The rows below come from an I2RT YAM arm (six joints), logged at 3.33 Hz.
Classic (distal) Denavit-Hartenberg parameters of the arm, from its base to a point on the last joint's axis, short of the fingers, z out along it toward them. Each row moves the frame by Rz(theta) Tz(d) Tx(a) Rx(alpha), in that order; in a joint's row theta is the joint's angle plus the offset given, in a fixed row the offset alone. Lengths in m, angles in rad.
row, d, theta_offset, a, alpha
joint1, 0.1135, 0, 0.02, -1.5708
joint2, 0, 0, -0.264, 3.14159
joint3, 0, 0.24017, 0.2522, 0
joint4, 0, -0.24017, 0.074, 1.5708
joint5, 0, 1.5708, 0, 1.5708
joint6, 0.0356, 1.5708, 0, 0
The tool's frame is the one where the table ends.
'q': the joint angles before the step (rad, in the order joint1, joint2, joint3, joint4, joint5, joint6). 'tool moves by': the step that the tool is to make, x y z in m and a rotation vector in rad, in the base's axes. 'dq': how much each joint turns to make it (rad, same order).
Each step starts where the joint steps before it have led.
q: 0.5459, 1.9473, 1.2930, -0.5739, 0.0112, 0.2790
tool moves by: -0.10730, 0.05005, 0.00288, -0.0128, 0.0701, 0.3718
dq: 0.2934, -0.1624, -0.1951, -0.0302, -0.0571, -0.0641
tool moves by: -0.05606, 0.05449, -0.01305, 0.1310, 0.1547, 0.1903
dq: 0.2086, 0.0603, 0.0117, 0.0745, -0.1883, 0.0757
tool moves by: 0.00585, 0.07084, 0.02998, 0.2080, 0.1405, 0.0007
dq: 0.0586, 0.1414, 0.2893, 0.0159, -0.1843, 0.1447
